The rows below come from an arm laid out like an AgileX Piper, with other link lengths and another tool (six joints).
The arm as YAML. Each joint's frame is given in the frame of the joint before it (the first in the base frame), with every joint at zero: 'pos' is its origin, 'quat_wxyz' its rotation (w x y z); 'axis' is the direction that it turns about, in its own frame. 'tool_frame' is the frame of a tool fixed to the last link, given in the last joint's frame.
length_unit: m
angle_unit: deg
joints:
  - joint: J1
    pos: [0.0, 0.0, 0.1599]
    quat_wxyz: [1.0, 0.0, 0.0, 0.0]
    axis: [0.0, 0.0, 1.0]
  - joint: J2
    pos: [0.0, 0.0, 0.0]
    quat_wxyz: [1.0, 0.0, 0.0, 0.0]
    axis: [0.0, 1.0, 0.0]
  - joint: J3
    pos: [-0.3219, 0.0, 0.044]
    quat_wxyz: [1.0, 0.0, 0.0, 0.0]
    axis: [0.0, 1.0, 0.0]
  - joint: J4
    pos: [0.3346, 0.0, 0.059]
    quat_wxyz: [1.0, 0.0, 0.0, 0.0]
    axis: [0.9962, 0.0, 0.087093]
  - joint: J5
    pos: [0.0, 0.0, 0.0]
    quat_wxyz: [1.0, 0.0, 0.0, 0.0]
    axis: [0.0, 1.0, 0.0]
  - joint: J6
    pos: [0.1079, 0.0, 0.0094]
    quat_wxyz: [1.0, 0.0, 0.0, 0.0]
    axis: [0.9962, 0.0, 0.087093]
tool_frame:
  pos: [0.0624, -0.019, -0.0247]
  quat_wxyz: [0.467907, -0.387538, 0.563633, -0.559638]
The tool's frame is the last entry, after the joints.
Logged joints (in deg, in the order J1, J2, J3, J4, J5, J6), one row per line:
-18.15, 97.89, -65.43, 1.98, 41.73, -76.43
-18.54, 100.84, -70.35, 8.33, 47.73, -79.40
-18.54, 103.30, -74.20, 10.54, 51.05, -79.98
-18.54, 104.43, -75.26, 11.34, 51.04, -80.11
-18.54, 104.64, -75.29, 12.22, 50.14, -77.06
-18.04, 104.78, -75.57, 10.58, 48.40, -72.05
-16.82, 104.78, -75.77, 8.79, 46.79, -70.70
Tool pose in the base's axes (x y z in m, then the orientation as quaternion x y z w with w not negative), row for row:
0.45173, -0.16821, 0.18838, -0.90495, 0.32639, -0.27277, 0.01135
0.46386, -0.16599, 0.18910, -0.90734, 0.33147, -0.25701, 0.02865
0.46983, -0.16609, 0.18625, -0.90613, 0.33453, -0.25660, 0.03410
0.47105, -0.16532, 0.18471, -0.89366, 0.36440, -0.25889, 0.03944
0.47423, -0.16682, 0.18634, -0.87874, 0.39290, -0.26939, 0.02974
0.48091, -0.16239, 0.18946, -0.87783, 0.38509, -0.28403, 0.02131
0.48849, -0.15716, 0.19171, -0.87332, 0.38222, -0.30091, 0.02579
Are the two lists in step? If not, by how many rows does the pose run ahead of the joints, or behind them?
The pose runs 1 row ahead of the joints: the pose in row i belongs to the joints in row i + 1.
